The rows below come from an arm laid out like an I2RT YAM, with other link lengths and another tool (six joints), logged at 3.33 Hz.
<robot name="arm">
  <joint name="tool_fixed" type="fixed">
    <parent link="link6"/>
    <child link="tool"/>
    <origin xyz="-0.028 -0.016 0.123" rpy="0 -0.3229 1.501"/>
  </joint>
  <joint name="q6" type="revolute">
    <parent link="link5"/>
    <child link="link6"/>
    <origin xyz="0.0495 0 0.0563" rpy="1.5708 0 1.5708"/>
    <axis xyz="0 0 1"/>
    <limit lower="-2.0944" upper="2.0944"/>
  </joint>
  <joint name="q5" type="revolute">
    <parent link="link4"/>
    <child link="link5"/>
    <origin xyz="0.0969 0.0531 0.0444" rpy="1.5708 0 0"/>
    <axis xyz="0 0 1"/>
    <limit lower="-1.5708" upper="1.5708"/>
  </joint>
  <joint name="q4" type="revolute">
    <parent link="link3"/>
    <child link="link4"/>
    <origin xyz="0.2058 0.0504 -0.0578" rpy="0 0 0"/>
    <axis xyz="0 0 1"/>
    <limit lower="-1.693" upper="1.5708"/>
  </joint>
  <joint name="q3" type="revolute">
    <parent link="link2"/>
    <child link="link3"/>
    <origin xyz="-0.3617 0 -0.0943" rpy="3.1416 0 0"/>
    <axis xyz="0 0 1"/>
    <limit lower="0" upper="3.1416"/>
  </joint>
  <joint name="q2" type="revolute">
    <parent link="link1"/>
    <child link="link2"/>
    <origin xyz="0.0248 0.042 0.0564" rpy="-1.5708 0 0"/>
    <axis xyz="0 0 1"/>
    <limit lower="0" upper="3.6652"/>
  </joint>
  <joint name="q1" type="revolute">
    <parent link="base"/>
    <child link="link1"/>
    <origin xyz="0 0 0.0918" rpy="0 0 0"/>
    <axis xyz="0 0 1"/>
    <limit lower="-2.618" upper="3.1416"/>
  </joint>
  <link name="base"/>
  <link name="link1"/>
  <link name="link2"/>
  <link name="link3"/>
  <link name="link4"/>
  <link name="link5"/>
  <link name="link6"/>
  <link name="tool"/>
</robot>
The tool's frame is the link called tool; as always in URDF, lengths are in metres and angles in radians.
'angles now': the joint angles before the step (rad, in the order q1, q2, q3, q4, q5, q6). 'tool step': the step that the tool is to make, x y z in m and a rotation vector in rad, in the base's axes. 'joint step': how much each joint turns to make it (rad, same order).
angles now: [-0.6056 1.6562 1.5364 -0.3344 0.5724 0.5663]
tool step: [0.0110 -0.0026 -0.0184 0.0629 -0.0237 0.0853]
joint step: [-0.0332 0.0183 -0.0235 0.0216 -0.1350 0.0057]
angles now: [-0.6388 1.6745 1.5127 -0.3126 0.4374 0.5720]
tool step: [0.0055 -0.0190 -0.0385 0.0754 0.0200 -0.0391]
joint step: [-0.0226 0.0729 0.0002 -0.0118 -0.0093 0.0549]
